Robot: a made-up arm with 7 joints. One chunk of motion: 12 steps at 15 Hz.
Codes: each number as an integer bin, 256 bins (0 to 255) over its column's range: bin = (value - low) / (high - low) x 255, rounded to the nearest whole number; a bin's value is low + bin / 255 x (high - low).
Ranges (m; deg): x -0.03..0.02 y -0.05..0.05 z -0.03..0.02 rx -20..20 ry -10..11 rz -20..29
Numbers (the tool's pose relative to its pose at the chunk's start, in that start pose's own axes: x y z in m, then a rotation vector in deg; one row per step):
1: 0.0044 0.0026 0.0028 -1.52 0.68 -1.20
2: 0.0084 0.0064 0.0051 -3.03 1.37 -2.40
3: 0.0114 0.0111 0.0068 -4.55 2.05 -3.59
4: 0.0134 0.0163 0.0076 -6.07 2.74 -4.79
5: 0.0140 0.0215 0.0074 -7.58 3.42 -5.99
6: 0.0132 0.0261 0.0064 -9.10 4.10 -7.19
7: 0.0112 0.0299 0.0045 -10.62 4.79 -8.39
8: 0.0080 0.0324 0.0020 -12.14 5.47 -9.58
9: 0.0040 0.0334 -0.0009 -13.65 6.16 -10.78
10: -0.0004 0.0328 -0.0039 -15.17 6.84 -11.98
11: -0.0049 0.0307 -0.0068 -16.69 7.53 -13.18
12: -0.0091 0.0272 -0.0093 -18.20 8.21 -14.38
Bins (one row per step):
1: 175 134 167 118 130 98
2: 196 144 179 108 138 92
3: 211 156 188 98 146 85
4: 221 169 192 89 155 79
5: 224 182 191 79 163 73
6: 220 194 186 69 171 67
7: 210 204 176 60 180 60
8: 194 210 163 50 188 54
9: 173 213 148 40 196 48
10: 151 211 133 31 204 42
11: 128 206 118 21 213 35
12: 107 197 106 11 221 29

